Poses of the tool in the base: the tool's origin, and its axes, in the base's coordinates. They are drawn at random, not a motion.
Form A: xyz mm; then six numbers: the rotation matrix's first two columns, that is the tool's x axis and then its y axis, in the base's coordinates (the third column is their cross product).
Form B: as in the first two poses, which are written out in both.
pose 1, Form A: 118.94 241.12 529.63 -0.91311 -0.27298 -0.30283 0.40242 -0.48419 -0.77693
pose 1, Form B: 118.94 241.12 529.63; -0.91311 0.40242 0.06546; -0.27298 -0.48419 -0.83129; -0.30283 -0.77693 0.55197
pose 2, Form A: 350.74 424.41 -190.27 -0.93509 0.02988 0.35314 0.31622 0.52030 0.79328
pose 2, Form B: 350.74 424.41 -190.27; -0.93509 0.31622 -0.16004; 0.02988 0.52030 0.85346; 0.35314 0.79328 -0.49598
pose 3, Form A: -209.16 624.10 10.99 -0.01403 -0.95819 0.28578 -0.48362 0.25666 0.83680
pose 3, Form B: -209.16 624.10 10.99; -0.01403 -0.48362 -0.87516; -0.95819 0.25666 -0.12647; 0.28578 0.83680 -0.46700
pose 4, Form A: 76.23 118.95 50.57 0.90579 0.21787 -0.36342 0.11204 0.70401 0.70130
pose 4, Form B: 76.23 118.95 50.57; 0.90579 0.11204 0.40864; 0.21787 0.70401 -0.67595; -0.36342 0.70130 0.61328
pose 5, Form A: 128.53 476.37 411.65 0.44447 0.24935 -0.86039 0.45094 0.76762 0.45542
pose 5, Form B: 128.53 476.37 411.65; 0.44447 0.45094 0.77401; 0.24935 0.76762 -0.59040; -0.86039 0.45542 0.22874
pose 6, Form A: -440.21 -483.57 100.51 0.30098 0.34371 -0.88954 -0.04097 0.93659 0.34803
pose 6, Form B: -440.21 -483.57 100.51; 0.30098 -0.04097 0.95276; 0.34371 0.93659 -0.06831; -0.88954 0.34803 0.29598
